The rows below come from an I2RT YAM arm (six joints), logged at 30 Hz.
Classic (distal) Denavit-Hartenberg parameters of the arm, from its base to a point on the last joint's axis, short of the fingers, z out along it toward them. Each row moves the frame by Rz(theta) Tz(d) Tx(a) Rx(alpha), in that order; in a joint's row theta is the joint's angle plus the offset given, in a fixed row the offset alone. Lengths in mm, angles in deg.
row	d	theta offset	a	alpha
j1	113.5	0	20	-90
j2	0	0	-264	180
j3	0	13.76	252.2	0
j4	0	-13.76	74	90
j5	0	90	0	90
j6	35.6	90	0	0
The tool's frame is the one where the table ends.
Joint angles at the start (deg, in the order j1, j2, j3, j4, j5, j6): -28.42 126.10 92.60 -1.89 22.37 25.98
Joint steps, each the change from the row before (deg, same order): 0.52 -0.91 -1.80 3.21 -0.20 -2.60; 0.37 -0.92 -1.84 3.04 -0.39 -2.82; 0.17 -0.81 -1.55 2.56 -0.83 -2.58; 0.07 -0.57 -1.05 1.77 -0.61 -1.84; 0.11 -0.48 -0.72 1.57 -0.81 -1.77; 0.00 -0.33 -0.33 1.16 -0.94 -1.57; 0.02 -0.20 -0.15 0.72 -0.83 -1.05
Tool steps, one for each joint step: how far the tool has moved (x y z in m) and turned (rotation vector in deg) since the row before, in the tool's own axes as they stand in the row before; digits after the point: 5 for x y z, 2 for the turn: 0.00079 0.00306 -0.00465 -1.52 -1.79 -1.99; 0.00061 0.00182 -0.00436 -1.42 -1.63 -2.21; -0.00014 0.00077 -0.00355 -1.49 -1.31 -2.00; -0.00046 0.00024 -0.00245 -1.00 -0.97 -1.42; -0.00139 0.00108 -0.00232 -1.21 -0.98 -1.36; -0.00224 0.00065 -0.00145 -1.17 -0.84 -1.19; -0.00165 0.00077 -0.00094 -0.98 -0.54 -0.82
